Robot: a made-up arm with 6 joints.
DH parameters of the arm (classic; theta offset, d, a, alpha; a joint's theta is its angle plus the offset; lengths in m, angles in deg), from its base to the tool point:
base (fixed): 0 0.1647 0 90
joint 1: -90 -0.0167 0.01 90
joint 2: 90 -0.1 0.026 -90
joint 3: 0 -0.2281 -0.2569 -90
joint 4: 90 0.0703 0.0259 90
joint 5: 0 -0.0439 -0.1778 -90
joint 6: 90 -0.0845 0.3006 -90
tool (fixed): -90 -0.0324 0 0
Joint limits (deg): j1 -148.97..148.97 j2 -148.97..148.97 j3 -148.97..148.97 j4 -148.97..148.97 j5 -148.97..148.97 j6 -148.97..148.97
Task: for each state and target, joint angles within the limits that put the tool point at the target. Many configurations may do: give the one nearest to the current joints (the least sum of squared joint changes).
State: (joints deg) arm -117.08 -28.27 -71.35 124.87 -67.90 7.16
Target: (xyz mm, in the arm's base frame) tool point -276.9 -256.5 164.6
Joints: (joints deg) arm -121.35 -28.22 -71.63 131.16 -73.81 26.68
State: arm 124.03 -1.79 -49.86 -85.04 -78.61 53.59
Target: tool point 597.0 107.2 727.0
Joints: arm 85.22 -10.20 -40.82 -95.29 -78.77 35.39
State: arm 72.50 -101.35 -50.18 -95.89 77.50 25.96
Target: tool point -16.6 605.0 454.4
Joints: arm 58.05 -85.25 -65.07 -88.12 72.31 15.23
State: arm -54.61 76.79 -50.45 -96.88 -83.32 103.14
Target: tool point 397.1 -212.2 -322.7
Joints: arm -68.98 69.39 -44.65 -94.78 -108.54 120.15
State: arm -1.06 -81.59 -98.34 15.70 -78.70 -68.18
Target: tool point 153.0 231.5 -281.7
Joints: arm -42.90 -90.80 -132.13 5.11 -67.48 -72.03
